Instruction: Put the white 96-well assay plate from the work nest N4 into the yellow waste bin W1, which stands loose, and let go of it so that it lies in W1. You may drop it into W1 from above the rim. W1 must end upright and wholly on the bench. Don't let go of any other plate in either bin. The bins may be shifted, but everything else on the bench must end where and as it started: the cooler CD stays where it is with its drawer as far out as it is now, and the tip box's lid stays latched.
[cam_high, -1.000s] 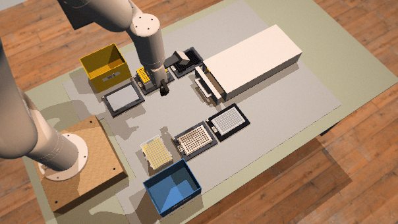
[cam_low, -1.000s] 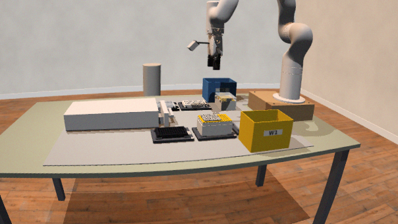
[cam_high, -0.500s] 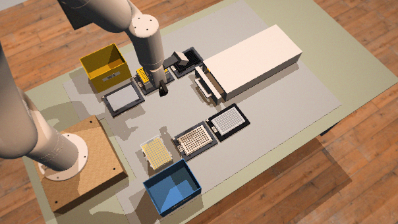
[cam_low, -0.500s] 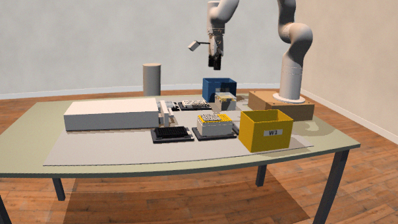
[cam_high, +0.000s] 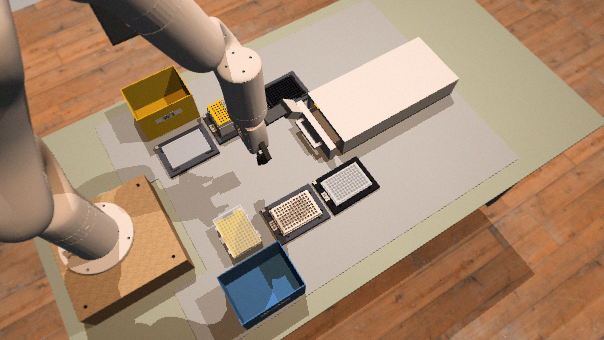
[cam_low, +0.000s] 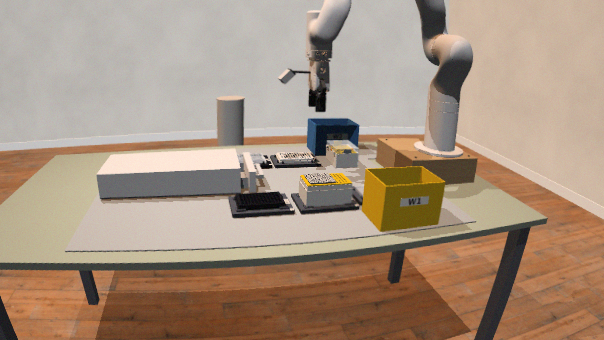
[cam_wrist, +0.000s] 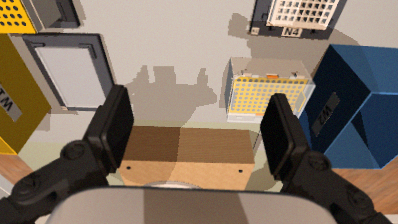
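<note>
The cream plate is 10 mm ahead of my hand, 140 mm to the right of it and 210 mm below it. Also, from my hand: yellow-rimmed plate: 70 mm ahead, 230 mm to the left, 170 mm below; blue bin: 200 mm behind, 240 mm to the right, 190 mm below; work nest N4: 10 mm ahead, 140 mm to the right, 220 mm below.
</note>
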